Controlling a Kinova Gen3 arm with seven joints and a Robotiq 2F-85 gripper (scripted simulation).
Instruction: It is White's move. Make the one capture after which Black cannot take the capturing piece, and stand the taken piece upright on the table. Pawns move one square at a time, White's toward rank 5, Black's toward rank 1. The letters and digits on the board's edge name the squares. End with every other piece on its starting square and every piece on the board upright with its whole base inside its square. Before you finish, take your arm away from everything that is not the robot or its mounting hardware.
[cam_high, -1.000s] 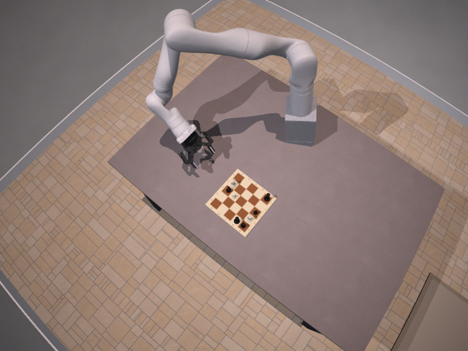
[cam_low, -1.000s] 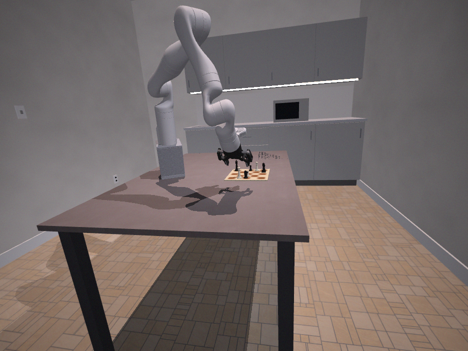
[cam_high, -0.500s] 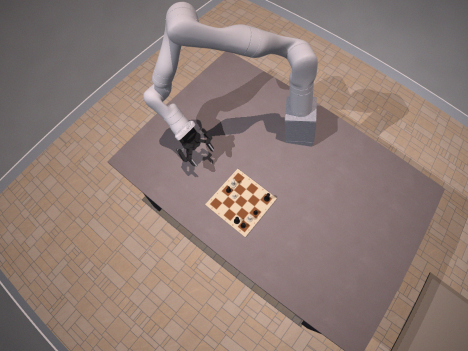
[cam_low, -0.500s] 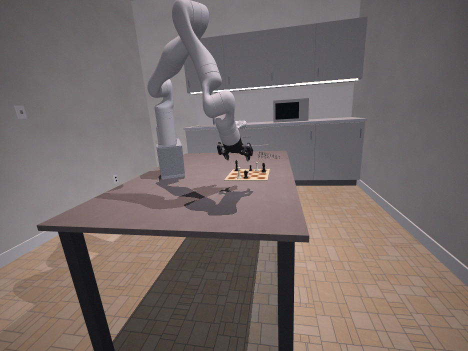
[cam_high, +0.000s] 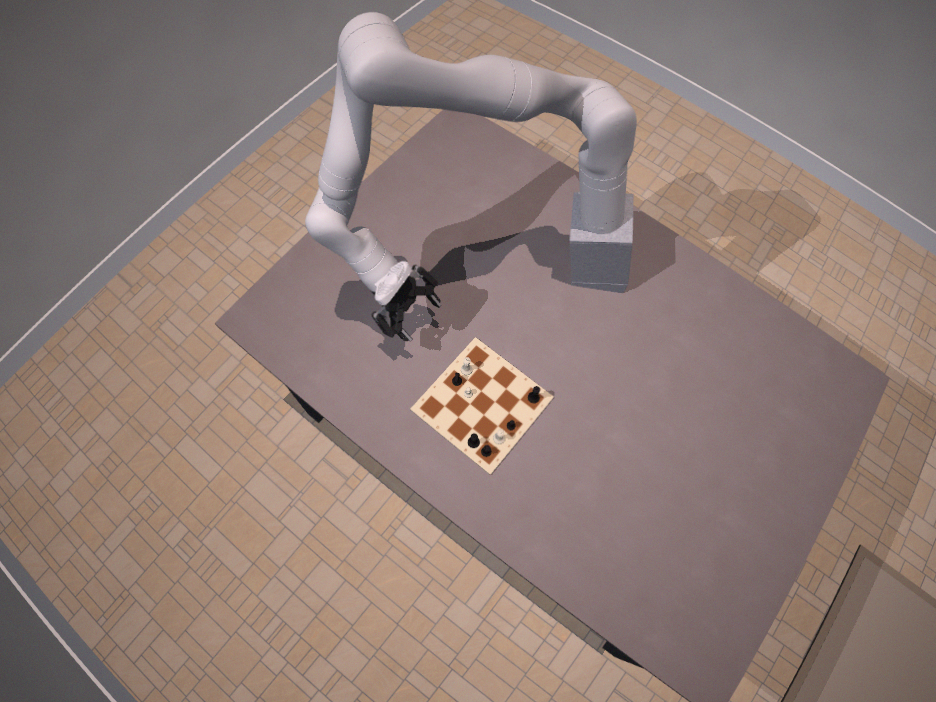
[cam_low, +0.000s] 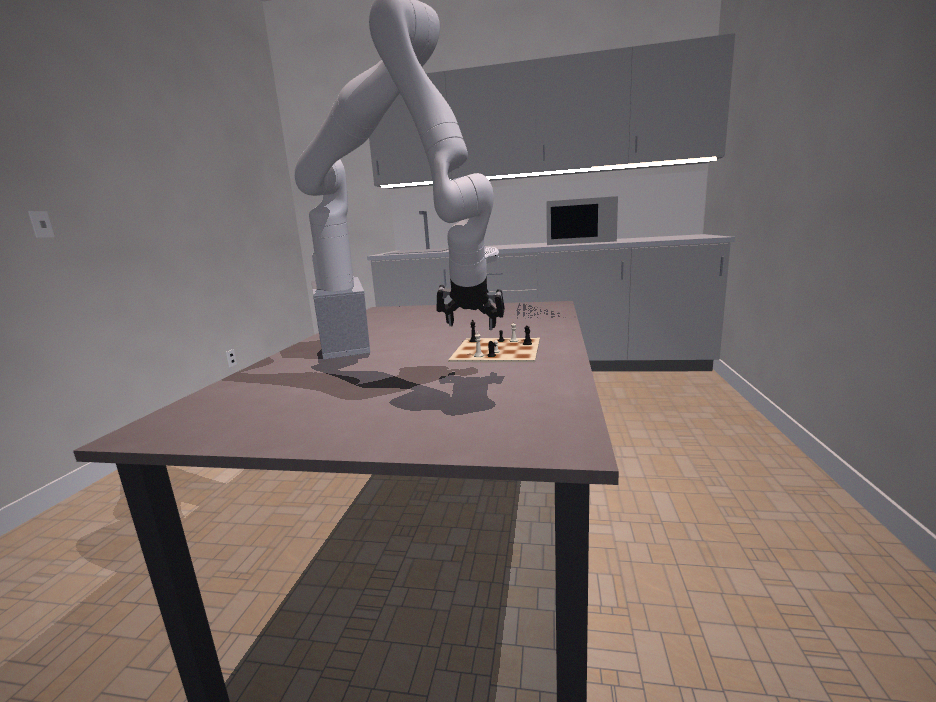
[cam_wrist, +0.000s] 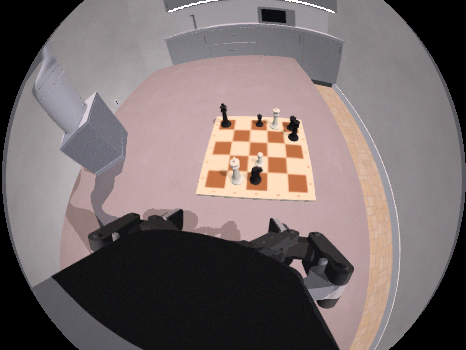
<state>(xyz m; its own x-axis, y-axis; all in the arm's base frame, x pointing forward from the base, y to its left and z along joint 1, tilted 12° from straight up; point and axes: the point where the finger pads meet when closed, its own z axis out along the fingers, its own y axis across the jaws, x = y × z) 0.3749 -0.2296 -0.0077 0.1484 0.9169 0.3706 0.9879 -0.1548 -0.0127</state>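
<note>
Right now my hand is 6 cm short of the chessboard, 18 cm to the right of it and 11 cm above it. Also, from my hand: black pawn (7 cm ahead, 26 cm to the left, 10 cm below).
</note>
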